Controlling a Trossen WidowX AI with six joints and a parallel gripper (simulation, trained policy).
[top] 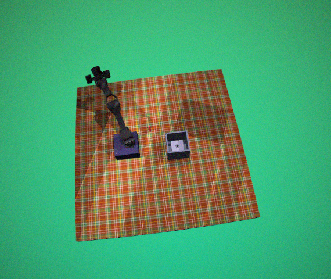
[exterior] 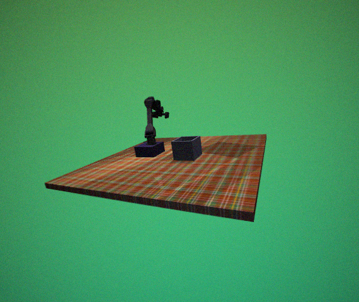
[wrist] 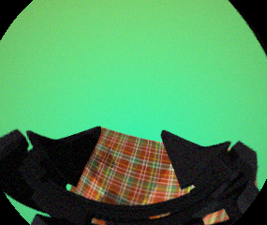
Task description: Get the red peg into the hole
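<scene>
Right now my gripper tip is 420 mm short of the small red peg, 380 mm to the left of it and 200 mm above it. The rest, counted from my gripper tip: pale plate 640 mm ahead, 530 mm to the right, 200 mm below.
</scene>
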